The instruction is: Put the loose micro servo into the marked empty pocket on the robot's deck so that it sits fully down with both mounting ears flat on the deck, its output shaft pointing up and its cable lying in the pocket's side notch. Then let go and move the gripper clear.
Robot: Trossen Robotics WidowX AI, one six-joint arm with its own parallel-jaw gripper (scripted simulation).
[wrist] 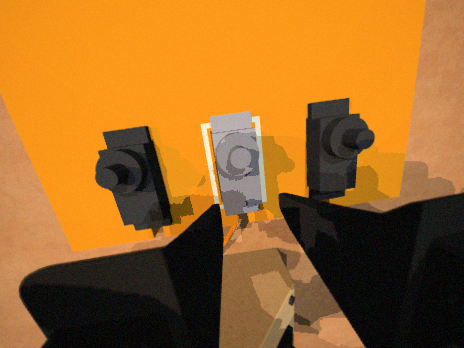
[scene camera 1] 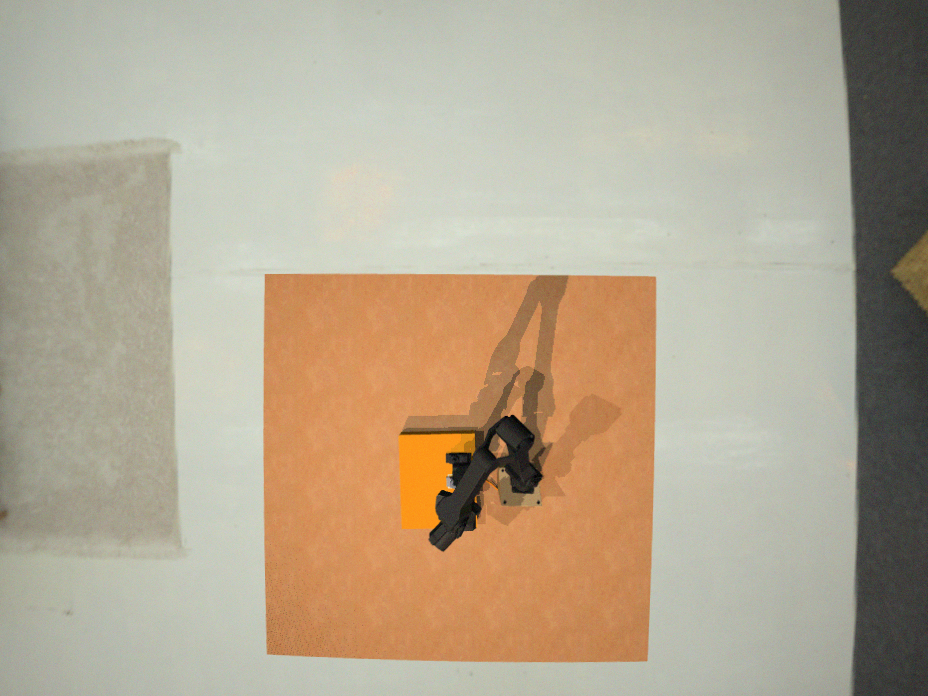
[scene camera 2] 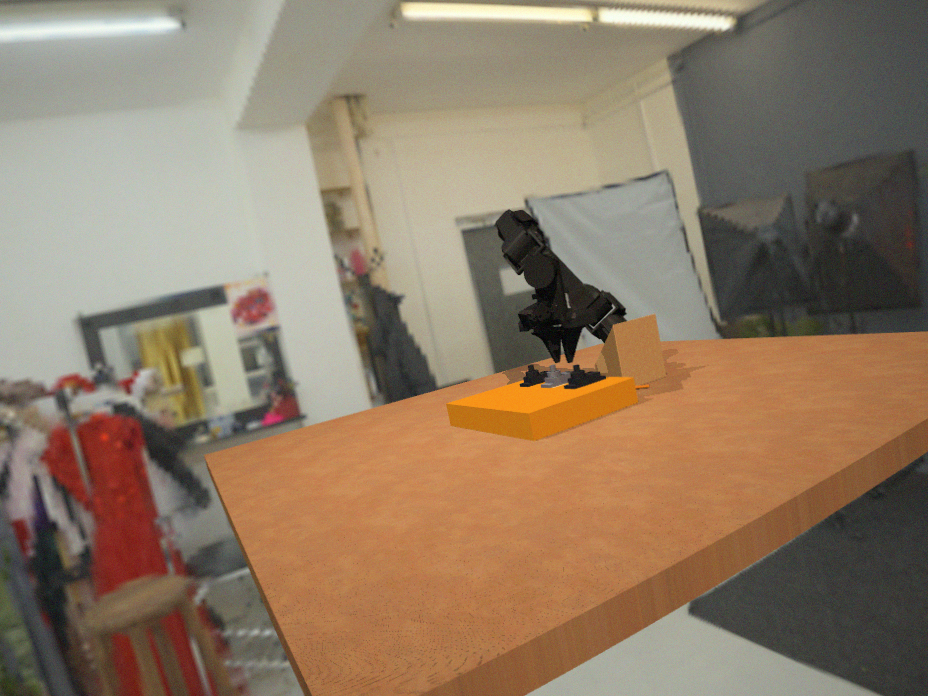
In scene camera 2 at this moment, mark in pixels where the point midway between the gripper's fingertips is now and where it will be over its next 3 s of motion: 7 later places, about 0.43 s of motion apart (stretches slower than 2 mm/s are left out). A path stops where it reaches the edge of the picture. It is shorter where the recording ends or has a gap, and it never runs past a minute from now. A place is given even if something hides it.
My gripper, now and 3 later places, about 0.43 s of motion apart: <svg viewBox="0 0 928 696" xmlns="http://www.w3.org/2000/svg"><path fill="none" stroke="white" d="M563 362L548 354L516 342L512 323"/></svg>
